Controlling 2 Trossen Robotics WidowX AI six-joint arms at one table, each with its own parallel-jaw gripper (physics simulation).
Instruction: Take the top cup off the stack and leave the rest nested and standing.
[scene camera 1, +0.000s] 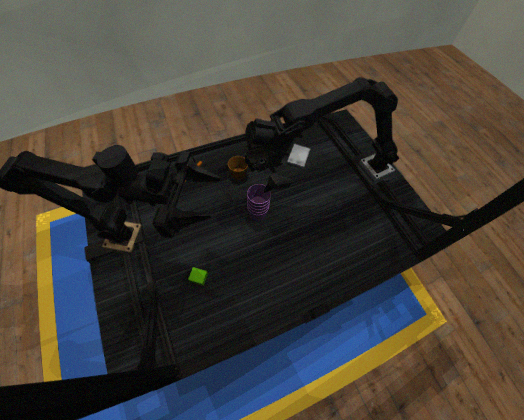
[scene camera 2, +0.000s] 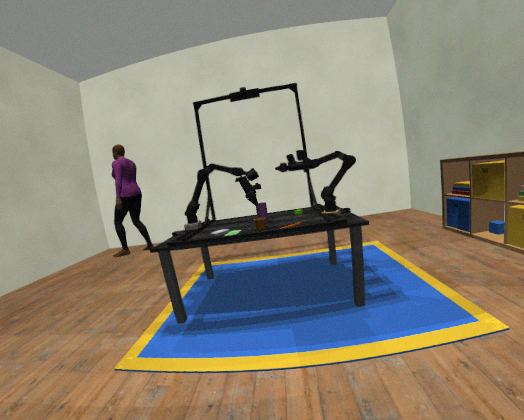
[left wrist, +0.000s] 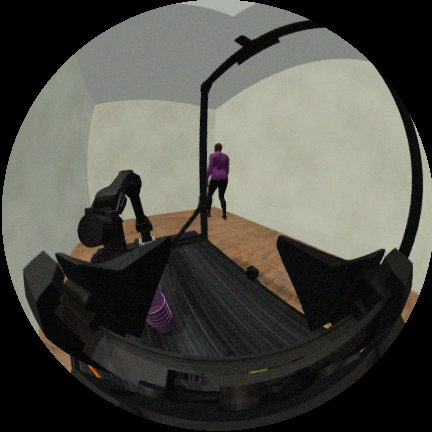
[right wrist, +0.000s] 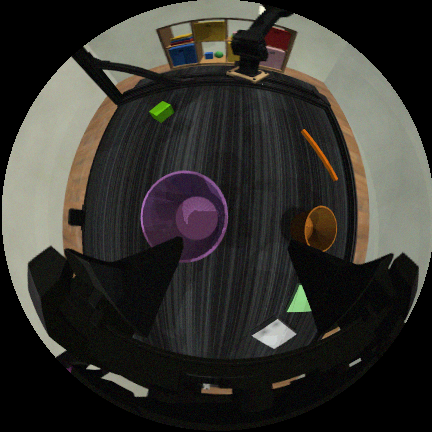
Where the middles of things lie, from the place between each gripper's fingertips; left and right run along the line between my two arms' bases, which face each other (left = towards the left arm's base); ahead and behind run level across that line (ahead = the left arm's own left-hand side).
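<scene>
The orange cup (right wrist: 316, 227) is in my scene, and my left gripper is 320 mm above it, 130 mm to the left of it and 310 mm short of it.
The orange cup is 100 mm below my right hand, and it is also 30 mm to the left of that hand and 140 mm ahead of it. Going by its middle, the orange cup is nearer to my right hand than to my left gripper.
</scene>
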